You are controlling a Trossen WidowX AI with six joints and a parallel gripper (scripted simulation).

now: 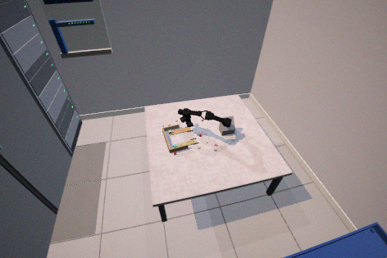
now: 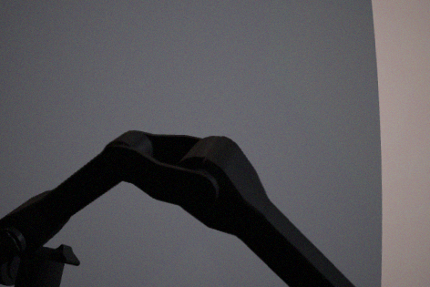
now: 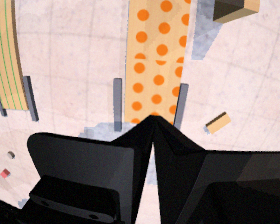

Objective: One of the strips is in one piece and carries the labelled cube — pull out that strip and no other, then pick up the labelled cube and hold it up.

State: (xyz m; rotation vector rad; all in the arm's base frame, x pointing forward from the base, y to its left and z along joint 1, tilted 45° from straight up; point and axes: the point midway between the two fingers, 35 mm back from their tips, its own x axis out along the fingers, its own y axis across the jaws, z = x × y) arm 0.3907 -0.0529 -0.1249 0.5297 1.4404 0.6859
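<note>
Right now the strip is 9 cm ahead of my gripper tip, 5 cm below it and 1 cm to the left of it.
</note>
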